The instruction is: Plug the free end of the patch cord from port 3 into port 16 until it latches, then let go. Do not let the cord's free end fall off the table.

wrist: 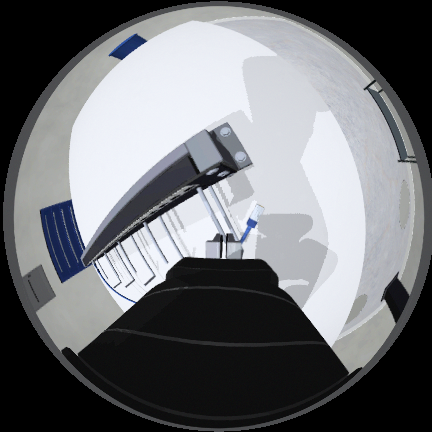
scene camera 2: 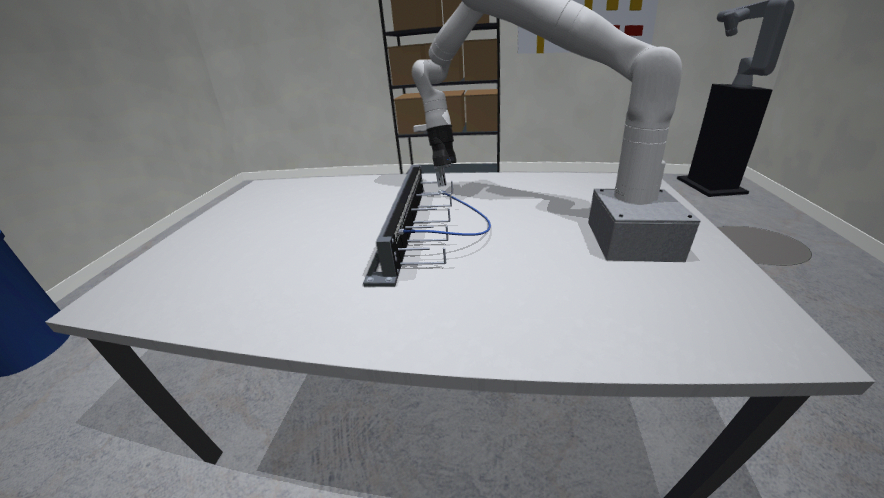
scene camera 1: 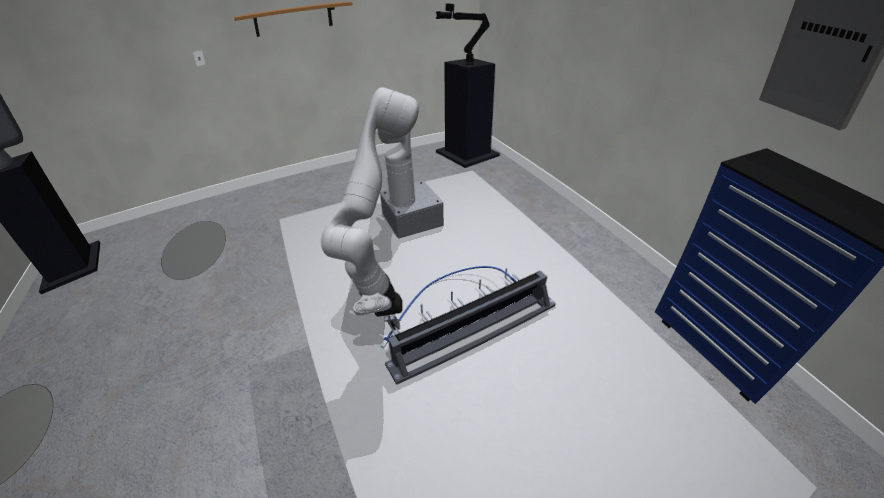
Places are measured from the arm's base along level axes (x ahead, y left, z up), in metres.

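Where they show: gripper, between the fingertips: (wrist: 223, 241) (scene camera 2: 442, 186) (scene camera 1: 396, 326); arm's base, origin of its link: (scene camera 2: 633, 197) (scene camera 1: 403, 200).
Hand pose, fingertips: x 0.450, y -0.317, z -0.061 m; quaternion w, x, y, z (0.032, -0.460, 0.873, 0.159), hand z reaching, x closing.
Observation:
Things, the pixels of their top centre, and the offset from my fingertips. Level surfaces: height alone.
- black patch panel, centre of its top: (wrist: 98, 244) (scene camera 1: 473, 304) (scene camera 2: 405, 194) dx +0.106, dy +0.181, dz +0.057 m
- free end's clear plug, centre of its top: (wrist: 256, 213) dx +0.004, dy -0.049, dz -0.030 m
- white table, height of its surface: dz -0.042 m
The blue patch cord (scene camera 1: 483, 267) (scene camera 2: 489, 223) loops from the far part of the black patch panel (scene camera 1: 470, 307) (scene camera 2: 395, 216) (wrist: 160, 187) to its free end. The free end's clear plug (wrist: 258, 209) points away from my gripper, beyond and right of the fingertips in the wrist view. My gripper (scene camera 1: 393, 323) (scene camera 2: 441, 184) (wrist: 223, 241) is closed to a narrow gap, low beside the panel's end. In the wrist view the cord passes behind the right finger, and no cord shows in the gap. Port numbers cannot be read; port 16 cannot be picked out.
Thin grey cable-guide bars (scene camera 1: 451, 296) (scene camera 2: 449, 215) (wrist: 147, 235) stick out from the panel's cord side. The nearest bars reach behind my fingertips in the wrist view. The panel's bolted foot (scene camera 1: 397, 376) (scene camera 2: 379, 281) (wrist: 240, 145) stands on the white table (scene camera 1: 556, 395) (scene camera 2: 525, 309) (wrist: 150, 90).

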